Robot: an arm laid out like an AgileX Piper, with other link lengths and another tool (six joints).
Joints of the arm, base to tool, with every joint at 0 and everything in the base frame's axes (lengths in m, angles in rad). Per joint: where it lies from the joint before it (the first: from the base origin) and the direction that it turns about. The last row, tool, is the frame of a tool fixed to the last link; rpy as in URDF.
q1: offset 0.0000 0.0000 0.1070 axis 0 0 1
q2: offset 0.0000 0.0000 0.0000 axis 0 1 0
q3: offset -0.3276 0.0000 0.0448 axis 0 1 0
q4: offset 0.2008 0.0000 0.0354 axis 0.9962 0 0.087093
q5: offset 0.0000 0.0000 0.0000 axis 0 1 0
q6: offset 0.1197 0.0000 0.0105 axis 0.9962 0 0.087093
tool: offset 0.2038 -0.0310 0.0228 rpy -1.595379 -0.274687 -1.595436
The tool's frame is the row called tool.
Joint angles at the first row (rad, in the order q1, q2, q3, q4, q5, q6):
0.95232 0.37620 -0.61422 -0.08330 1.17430 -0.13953
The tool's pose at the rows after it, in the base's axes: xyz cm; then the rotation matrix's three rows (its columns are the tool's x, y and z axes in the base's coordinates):
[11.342, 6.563, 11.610], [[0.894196, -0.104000, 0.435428], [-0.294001, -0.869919, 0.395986], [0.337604, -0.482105, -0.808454]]
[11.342, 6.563, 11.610], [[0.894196, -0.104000, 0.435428], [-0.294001, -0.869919, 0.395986], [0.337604, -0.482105, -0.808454]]
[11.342, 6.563, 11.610], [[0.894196, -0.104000, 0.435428], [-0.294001, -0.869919, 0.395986], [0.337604, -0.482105, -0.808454]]
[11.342, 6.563, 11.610], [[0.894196, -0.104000, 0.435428], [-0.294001, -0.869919, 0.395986], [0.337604, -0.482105, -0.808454]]
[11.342, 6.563, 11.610], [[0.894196, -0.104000, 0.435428], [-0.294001, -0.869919, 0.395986], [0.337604, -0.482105, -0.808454]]
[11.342, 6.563, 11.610], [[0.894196, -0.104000, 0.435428], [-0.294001, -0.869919, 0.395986], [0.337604, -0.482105, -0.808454]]
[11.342, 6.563, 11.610], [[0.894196, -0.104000, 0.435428], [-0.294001, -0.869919, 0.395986], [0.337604, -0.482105, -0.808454]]
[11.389, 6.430, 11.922], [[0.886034, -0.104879, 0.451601], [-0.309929, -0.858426, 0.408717], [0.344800, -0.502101, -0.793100]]
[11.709, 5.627, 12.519], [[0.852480, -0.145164, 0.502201], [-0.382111, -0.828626, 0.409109], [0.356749, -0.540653, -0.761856]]
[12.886, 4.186, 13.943], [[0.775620, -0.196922, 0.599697], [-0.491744, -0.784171, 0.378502], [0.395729, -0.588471, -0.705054]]
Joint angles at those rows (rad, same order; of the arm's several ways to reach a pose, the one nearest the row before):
0.95228 0.37620 -0.61423 -0.08259 1.17430 -0.13957
0.95228 0.37620 -0.61423 -0.08259 1.17430 -0.13957
0.95228 0.37620 -0.61423 -0.08259 1.17430 -0.13957
0.95228 0.37620 -0.61423 -0.08259 1.17430 -0.13957
0.95228 0.37620 -0.61423 -0.08259 1.17430 -0.13957
0.95228 0.37620 -0.61423 -0.08259 1.17430 -0.13957
0.95228 0.37620 -0.61423 -0.08259 1.17430 -0.13957
0.94254 0.34998 -0.61421 -0.08258 1.17427 -0.13958
0.87558 0.29896 -0.61422 -0.08094 1.17429 -0.13956
0.76276 0.24386 -0.61422 -0.09915 1.14786 -0.14570

